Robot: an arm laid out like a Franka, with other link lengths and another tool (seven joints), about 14 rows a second.
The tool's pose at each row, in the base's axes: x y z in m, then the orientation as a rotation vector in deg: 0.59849, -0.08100, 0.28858, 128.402, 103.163, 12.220; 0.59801, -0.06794, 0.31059, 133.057, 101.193, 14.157; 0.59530, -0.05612, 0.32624, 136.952, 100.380, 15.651; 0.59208, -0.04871, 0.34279, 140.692, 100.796, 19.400; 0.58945, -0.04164, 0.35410, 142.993, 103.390, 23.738; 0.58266, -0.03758, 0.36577, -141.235, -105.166, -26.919; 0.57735, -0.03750, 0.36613, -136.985, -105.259, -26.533; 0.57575, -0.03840, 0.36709, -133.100, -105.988, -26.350
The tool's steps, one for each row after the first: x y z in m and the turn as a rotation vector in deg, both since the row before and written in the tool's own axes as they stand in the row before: 0.01158, 0.00333, -0.02258, 1.339, 2.091, 3.336; 0.01074, -0.00136, -0.01658, 1.662, 2.056, 2.317; 0.00694, -0.00122, -0.01702, 1.545, 3.795, 1.743; 0.00723, -0.00235, -0.01127, 1.686, 4.350, 0.070; 0.00410, -0.00549, -0.01232, 2.013, 4.032, -1.030; -0.00120, -0.00497, -0.00150, 2.834, 2.178, -1.186; -0.00092, -0.00118, -0.00143, 2.247, 1.797, -1.542
